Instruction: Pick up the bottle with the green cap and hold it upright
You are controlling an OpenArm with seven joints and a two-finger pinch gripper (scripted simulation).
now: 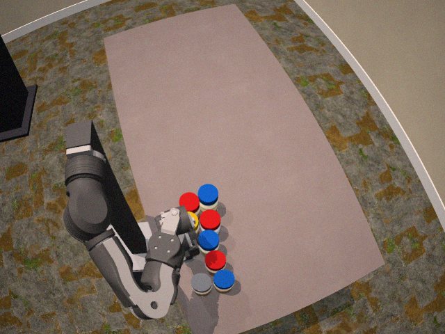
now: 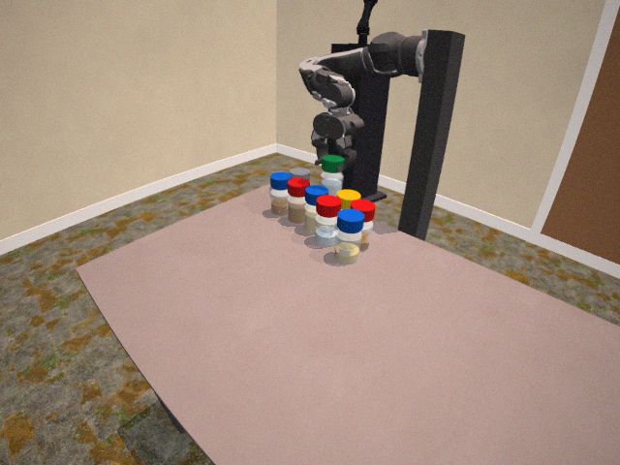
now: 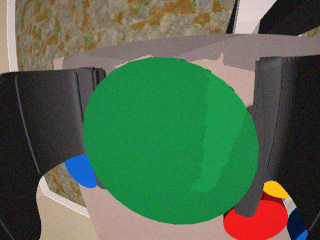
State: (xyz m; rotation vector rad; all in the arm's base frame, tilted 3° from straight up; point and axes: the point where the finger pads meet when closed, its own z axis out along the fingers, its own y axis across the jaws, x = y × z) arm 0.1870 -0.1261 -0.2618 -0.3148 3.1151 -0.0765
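Right now my hand is 10 cm above the red-capped bottle, 8 cm to the right of it and 8 cm short of it.
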